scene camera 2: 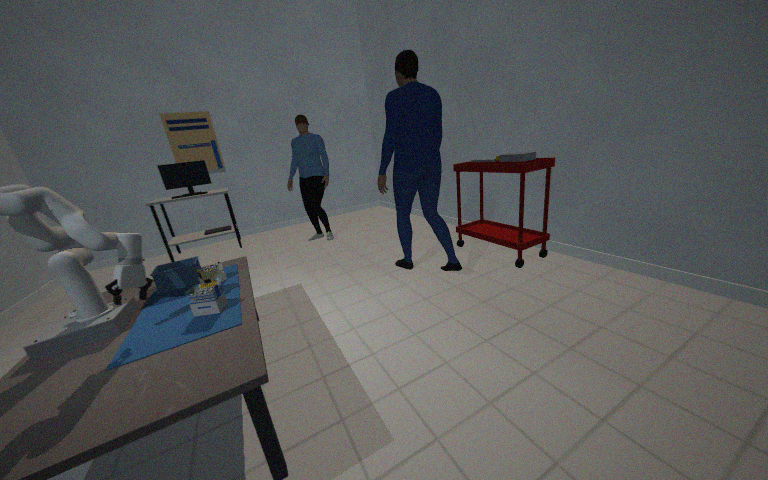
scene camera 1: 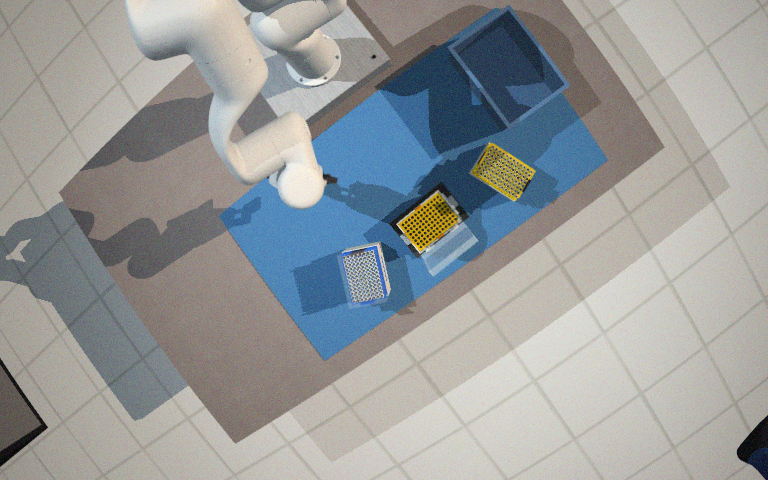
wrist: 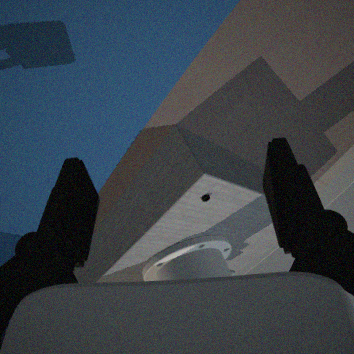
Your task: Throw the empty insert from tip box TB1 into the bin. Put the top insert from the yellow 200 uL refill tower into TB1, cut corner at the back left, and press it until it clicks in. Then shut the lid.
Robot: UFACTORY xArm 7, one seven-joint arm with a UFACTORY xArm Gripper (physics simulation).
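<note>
The tip box (scene camera 1: 395, 224), taken as TB1, stands mid-mat with a yellow insert (scene camera 1: 428, 221) whose holes look dark and empty. Its clear lid (scene camera 1: 451, 249) is open on the side away from the arm base. The yellow refill tower (scene camera 1: 502, 171) (scene camera 2: 210, 272) stands to its right in scene camera 1, with a perforated insert on top; its cut corner is not clear. The blue-grey bin (scene camera 1: 479, 86) (scene camera 2: 169, 280) stands at the upper right. My gripper (scene camera 2: 130, 297) (wrist: 175, 169) is open and empty, raised near the arm base, away from the boxes; in scene camera 1 the arm mostly hides it.
A white and blue tower (scene camera 1: 365, 275) (scene camera 2: 207, 306) stands left of the tip box on the blue mat (scene camera 1: 271, 254) (scene camera 2: 181, 333). The arm's metal base plate (scene camera 1: 362, 70) borders the mat. Two people (scene camera 2: 416, 124) (scene camera 2: 309, 155) and a red cart (scene camera 2: 504, 166) stand beyond the table.
</note>
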